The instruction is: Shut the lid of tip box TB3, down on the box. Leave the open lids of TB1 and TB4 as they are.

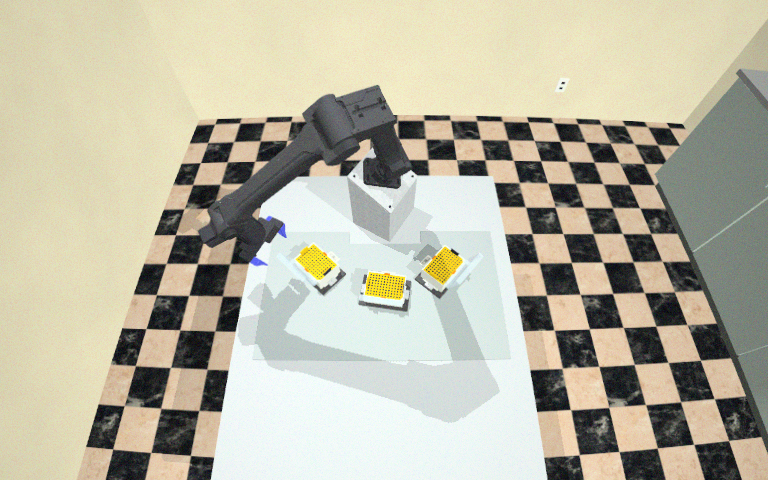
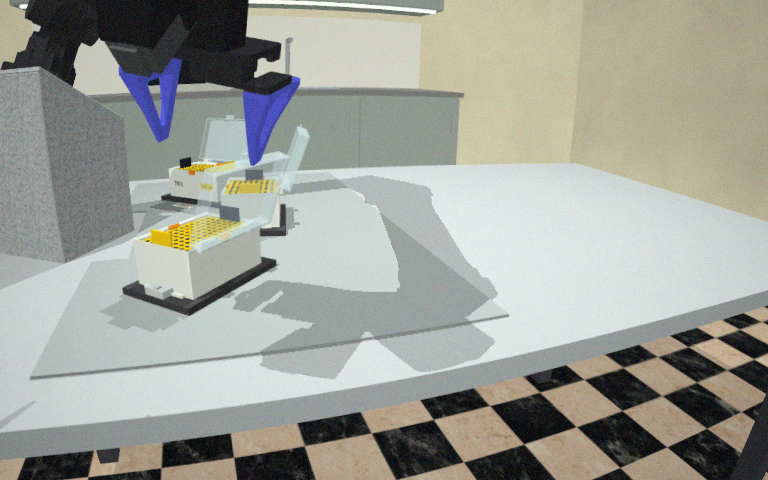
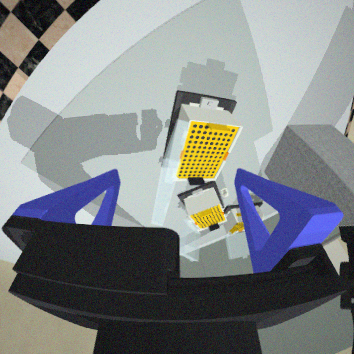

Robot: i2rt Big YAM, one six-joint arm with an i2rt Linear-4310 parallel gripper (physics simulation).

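Places are measured from the arm's base along level axes (x ahead, y right, z down), in centimetres.
Where they show: gripper, fingertip midpoint: (image 1: 275, 250) (image 2: 207, 151) (image 3: 176, 174); arm's base at its link origin: (image 1: 381, 174) (image 2: 38, 93).
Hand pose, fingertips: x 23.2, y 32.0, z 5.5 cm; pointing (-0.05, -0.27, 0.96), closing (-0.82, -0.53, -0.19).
Note:
Each offset is from my fingertips to the top centre of the thing. "spot": to the spot under its first point. Level surfaces: height alone.
Three white tip boxes with yellow racks have open, clear lids. The left box @(dx -1.3, dy -10.2, dz +8.9 cm) (image 1: 317, 264) (image 2: 223, 257) (image 3: 207, 150) has its lid @(dx +3.4, dy -5.5, dz +1.0 cm) (image 1: 289, 267) (image 2: 280, 161) (image 3: 162, 192) raised on its outer side. The middle box @(dx +7.8, dy -32.0, dz +8.9 cm) (image 1: 385, 286) (image 2: 240, 185) (image 3: 207, 212) has its lid @(spot: dx +13.9, dy -24.7, dz +4.1 cm) (image 2: 299, 150) standing up, away from the base. The right box @(dx +0.5, dy -50.1, dz +9.8 cm) (image 1: 444, 264) (image 2: 184, 183) has its lid @(dx +6.0, dy -55.8, dz +1.0 cm) (image 1: 470, 268) (image 2: 225, 138) upright; its small label looks like TB1. I cannot tell which other box is TB3. My gripper (image 1: 275, 250) (image 2: 208, 152) (image 3: 176, 174) is open and empty, above and outside the left box.
The grey robot base (image 1: 370, 206) (image 2: 62, 164) (image 3: 310, 155) stands behind the boxes. The boxes sit in dark holders on a pale mat @(dz +16.4 cm) (image 1: 481, 339) (image 2: 339, 249) on the white table @(dz +16.7 cm) (image 1: 368, 441) (image 2: 566, 237). Cabinets (image 1: 719, 169) (image 2: 407, 130) stand beyond the table's right side.

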